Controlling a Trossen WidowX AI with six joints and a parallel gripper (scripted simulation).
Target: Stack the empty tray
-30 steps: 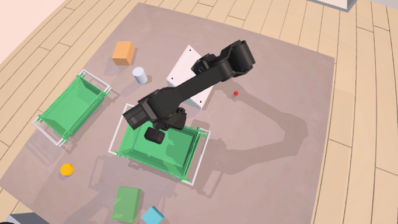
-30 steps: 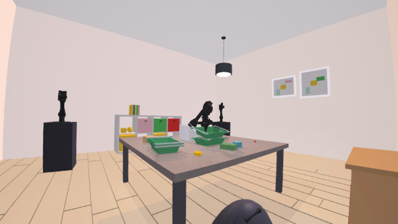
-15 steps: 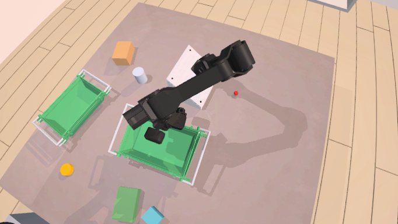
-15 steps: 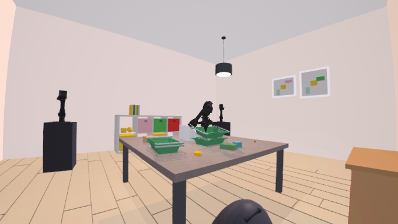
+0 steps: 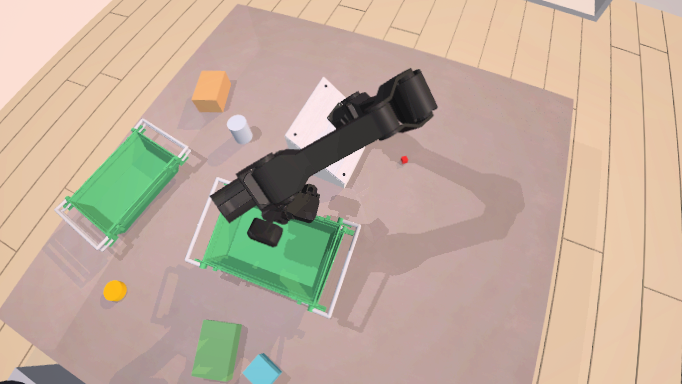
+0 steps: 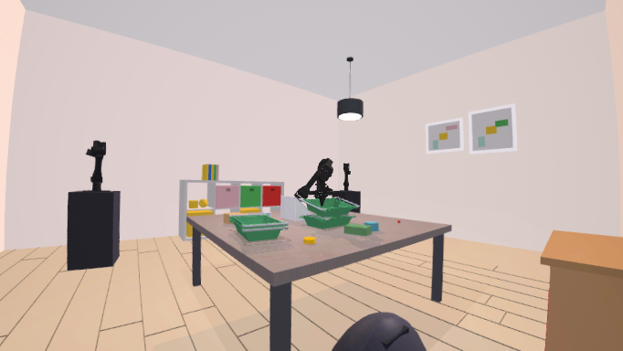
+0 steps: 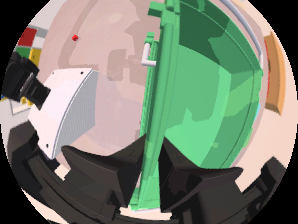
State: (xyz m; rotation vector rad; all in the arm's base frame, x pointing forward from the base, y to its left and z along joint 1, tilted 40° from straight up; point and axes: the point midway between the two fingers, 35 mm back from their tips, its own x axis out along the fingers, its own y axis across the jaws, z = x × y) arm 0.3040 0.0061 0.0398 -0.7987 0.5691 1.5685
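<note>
My gripper tip is 80 mm short of the green tray, 10 mm to the right of it and 20 mm below it. The rest, counted from my gripper tip: grey cylinder: 170 mm behind, 300 mm to the right, 70 mm below; then blue cube: 320 mm ahead, 120 mm to the left, 90 mm below; then green block: 330 mm ahead, 10 mm to the left, 90 mm below.
</note>
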